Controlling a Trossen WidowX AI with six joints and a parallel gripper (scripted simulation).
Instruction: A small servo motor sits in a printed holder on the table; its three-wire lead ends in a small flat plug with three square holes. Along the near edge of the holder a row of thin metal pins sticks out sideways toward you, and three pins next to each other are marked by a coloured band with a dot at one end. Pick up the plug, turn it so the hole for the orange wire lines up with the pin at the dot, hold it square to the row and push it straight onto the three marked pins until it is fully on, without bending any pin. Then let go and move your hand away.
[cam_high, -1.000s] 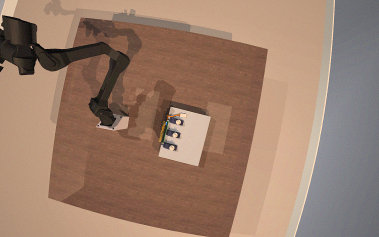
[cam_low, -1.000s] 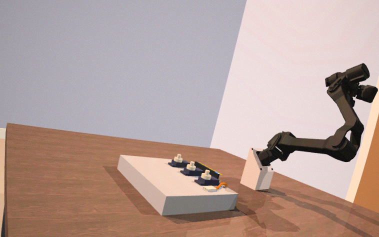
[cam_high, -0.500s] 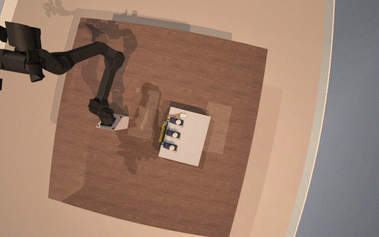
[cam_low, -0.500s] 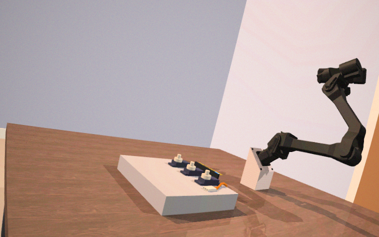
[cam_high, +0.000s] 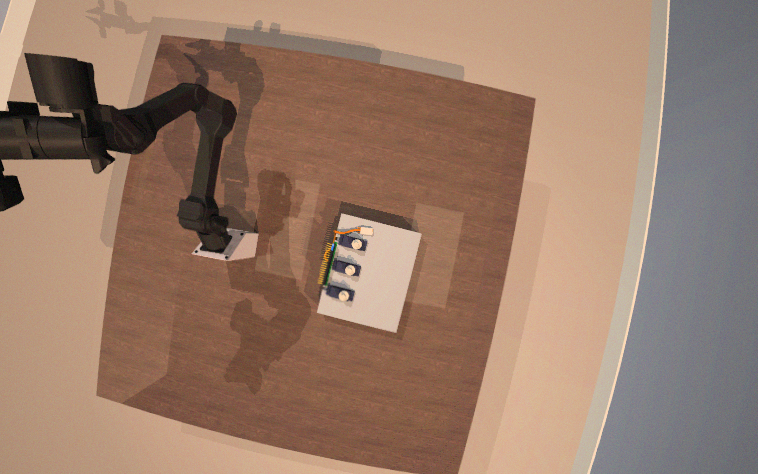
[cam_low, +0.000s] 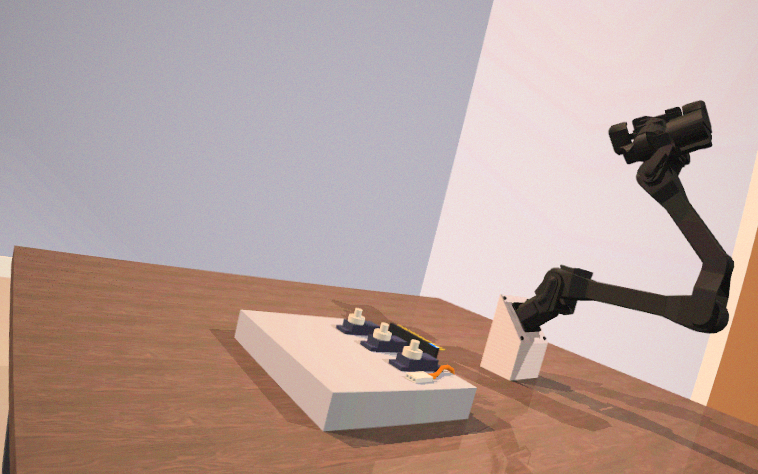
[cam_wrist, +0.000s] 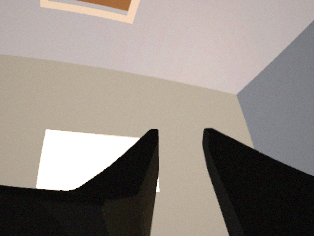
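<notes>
Right now the blue band is 52 cm below my gripper tip, 47 cm ahead of it and 9 cm to the right of it. Round my gripper tip: holder (62 cm ahead, 57 cm below, 15 cm to the right).
</notes>
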